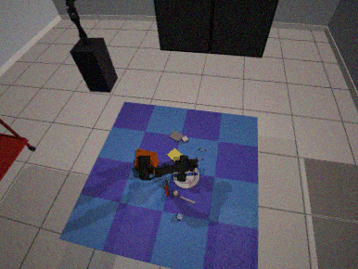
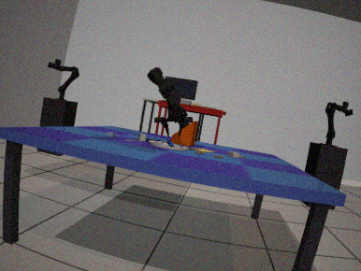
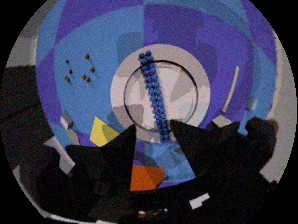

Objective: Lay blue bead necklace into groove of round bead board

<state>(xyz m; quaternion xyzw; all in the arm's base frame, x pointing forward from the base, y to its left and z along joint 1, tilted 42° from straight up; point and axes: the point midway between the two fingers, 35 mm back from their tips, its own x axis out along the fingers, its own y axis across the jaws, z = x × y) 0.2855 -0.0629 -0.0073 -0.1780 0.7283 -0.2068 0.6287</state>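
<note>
My gripper tip is 20 mm short of the round white bead board, 20 mm to the left of it and 40 mm above it. Round my gripper tip: red-handled tool (100 mm behind, 130 mm to the right, 40 mm below); then yellow card (80 mm behind, 150 mm to the left, 50 mm below); then thin pale stick (50 mm ahead, 190 mm to the right, 50 mm below).
</note>
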